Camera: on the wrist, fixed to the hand. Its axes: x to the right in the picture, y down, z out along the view.
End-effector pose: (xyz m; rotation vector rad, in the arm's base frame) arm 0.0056 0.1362 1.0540 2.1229 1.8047 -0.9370
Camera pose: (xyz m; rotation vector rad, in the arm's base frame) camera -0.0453 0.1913 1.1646 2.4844 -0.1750 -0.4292
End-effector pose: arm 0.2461 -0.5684 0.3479 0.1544 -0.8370 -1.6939
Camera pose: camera 0.2335 -0.5870 0.2162 -0.4372 -0.6297 -0.2310
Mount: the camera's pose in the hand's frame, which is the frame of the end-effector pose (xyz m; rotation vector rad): -0.0219 -0.0876 -0.0985 -0.0066 -0.0232 1.5489
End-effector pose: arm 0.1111 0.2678 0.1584 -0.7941 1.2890 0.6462
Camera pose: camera 0.1203 0.1370 0.1842 0.3994 1.7337 1.8321
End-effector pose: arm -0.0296 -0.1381 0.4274 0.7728 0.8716 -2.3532
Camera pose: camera -0.0364 -0.0052 0.4155 0.8991 0.0652 -0.9529
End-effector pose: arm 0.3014 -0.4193 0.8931 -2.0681 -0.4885 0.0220
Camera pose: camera 0.2729 -0.4691 1.0138 -1.9536 1.1623 0.9256
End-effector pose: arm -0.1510 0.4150 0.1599 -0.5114 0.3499 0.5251
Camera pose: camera -0.1385 0.2877 0.1213 -0.1436 0.6961 2.0211
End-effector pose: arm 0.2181 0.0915 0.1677 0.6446 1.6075 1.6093
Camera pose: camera 0.1666 0.0079 0.0770 -1.7857 -0.7631 -2.0387
